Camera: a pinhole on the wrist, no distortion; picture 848 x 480 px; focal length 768.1 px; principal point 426.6 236.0 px. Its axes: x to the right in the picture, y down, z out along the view. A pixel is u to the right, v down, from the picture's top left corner.
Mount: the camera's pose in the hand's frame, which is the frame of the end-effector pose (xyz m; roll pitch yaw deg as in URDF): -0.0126 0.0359 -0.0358 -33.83 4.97 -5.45
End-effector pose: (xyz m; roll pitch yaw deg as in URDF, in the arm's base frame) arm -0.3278 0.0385 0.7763 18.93 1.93 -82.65
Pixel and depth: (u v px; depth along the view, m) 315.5 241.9 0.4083
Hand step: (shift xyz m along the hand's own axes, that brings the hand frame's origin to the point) -0.0202 0.2676 0.3055
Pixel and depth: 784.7 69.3 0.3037
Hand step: 0.1636 0.1339 0.2398
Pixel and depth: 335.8 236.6 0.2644
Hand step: -0.0107 0.1838 0.1856
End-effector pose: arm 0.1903 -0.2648 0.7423 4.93 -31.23 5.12
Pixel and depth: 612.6 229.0 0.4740
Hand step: 0.1601 0.2809 0.3489
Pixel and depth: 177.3 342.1 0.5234
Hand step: -0.1137 0.3986 0.3720
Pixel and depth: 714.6 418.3 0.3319
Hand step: 0.1546 0.2713 0.1844
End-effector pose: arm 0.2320 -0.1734 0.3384 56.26 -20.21 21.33
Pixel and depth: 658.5 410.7 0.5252
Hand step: 0.2137 0.4077 0.3188
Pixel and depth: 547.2 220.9 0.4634
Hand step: 0.1170 0.2751 0.3464
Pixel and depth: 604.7 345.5 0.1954
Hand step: 0.0575 0.1617 0.1065
